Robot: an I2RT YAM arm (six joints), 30 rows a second.
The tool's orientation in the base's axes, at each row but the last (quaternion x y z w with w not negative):
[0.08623 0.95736 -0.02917 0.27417]
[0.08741 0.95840 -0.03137 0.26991]
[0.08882 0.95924 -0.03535 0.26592]
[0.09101 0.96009 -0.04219 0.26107]
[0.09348 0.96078 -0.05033 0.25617]
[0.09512 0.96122 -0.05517 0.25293]
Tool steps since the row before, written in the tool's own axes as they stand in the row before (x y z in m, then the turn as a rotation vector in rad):
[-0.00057 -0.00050 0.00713 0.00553 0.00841 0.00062]
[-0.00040 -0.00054 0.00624 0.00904 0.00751 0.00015]
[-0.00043 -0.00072 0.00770 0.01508 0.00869 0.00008]
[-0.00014 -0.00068 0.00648 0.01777 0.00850 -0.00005]
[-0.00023 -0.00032 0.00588 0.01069 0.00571 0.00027]
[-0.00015 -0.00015 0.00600 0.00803 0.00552 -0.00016]
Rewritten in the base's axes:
[0.00409 -0.00131 -0.00574 -0.00277 0.00903 -0.00353]
[0.00343 -0.00126 -0.00510 -0.00612 0.00873 -0.00495]
[0.00411 -0.00166 -0.00635 -0.01102 0.01081 -0.00804]
[0.00318 -0.00152 -0.00548 -0.01341 0.01105 -0.00929]
[0.00297 -0.00120 -0.00495 -0.00780 0.00719 -0.00587]
[0.00295 -0.00109 -0.00511 -0.00577 0.00666 -0.00417]

